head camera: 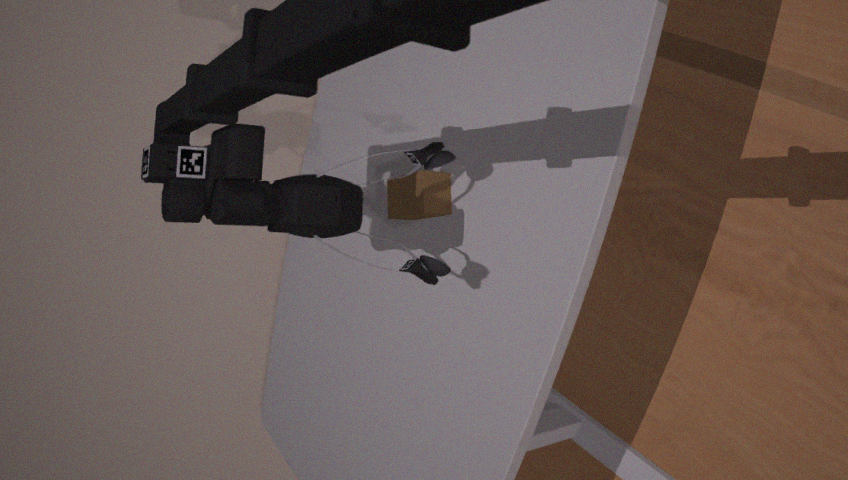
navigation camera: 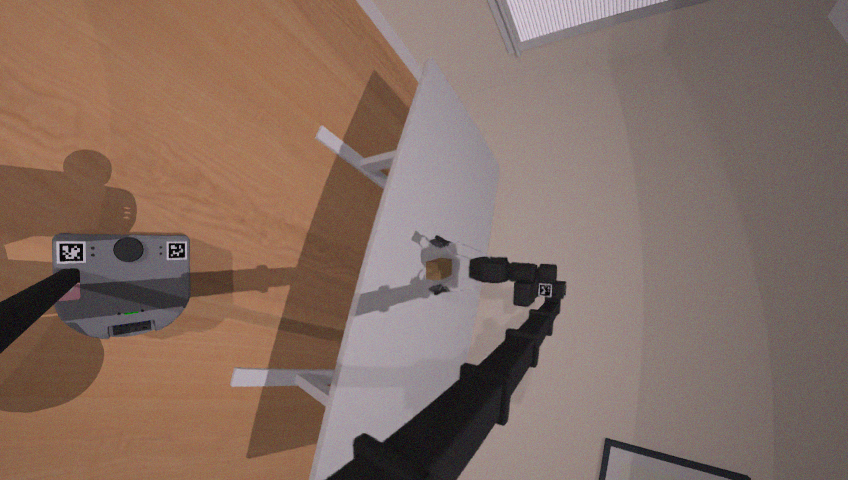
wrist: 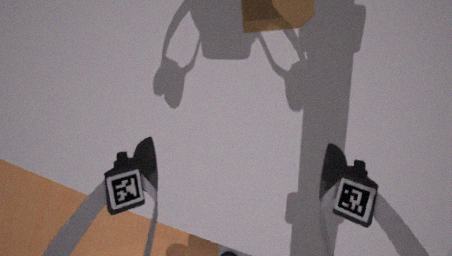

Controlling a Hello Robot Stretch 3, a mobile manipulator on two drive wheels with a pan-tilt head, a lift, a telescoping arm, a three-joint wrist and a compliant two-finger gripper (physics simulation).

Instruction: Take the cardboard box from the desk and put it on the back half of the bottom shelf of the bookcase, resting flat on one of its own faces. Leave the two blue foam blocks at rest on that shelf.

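Seen in the pictures: gripper, fingertip midpoint: [head camera: 449,213] [navigation camera: 430,264]; robot's base, link origin: [navigation camera: 129,248].
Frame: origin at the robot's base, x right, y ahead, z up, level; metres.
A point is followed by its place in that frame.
The brown cardboard box [head camera: 419,196] @(x 0.766, y -0.048, z 0.771 m) [navigation camera: 438,269] @(x 0.758, y -0.047, z 0.770 m) [wrist: 277,12] sits on the white desk [head camera: 357,333] @(x 1.007, y 0.185, z 0.721 m) [navigation camera: 455,118] @(x 0.949, y 0.561, z 0.720 m) [wrist: 75,75]. In the head view it appears between my fingers, nearer the upper one. In the wrist view it is cut off by the top edge, right of centre and beyond the fingertips. My gripper [head camera: 431,211] @(x 0.643, y -0.020, z 0.815 m) [navigation camera: 440,265] @(x 0.643, y -0.020, z 0.815 m) [wrist: 238,160] @(x 0.643, y -0.020, z 0.815 m) is open, its two fingers wide apart and touching nothing that I can see. It hangs over the desk. Its shadow falls around the box. The bookcase and the blue foam blocks do not show in these views.
My black arm [head camera: 285,53] @(x 0.347, y -0.087, z 1.167 m) [navigation camera: 428,410] @(x 0.175, y -0.082, z 1.134 m) reaches over the desk with the wrist close to the wall [head camera: 119,297] @(x 1.446, y 0.166, z 1.081 m) [navigation camera: 571,178] @(x 1.535, y 0.391, z 1.112 m). White desk legs [head camera: 601,440] [navigation camera: 252,377] stand on the wooden floor [head camera: 743,297] @(x 0.613, y 0.116, z 0.000 m) [navigation camera: 208,118] @(x 0.230, y 0.523, z 0.001 m). My grey base [navigation camera: 154,273] @(x 0.066, y -0.072, z 0.160 m) stands on the floor at left.
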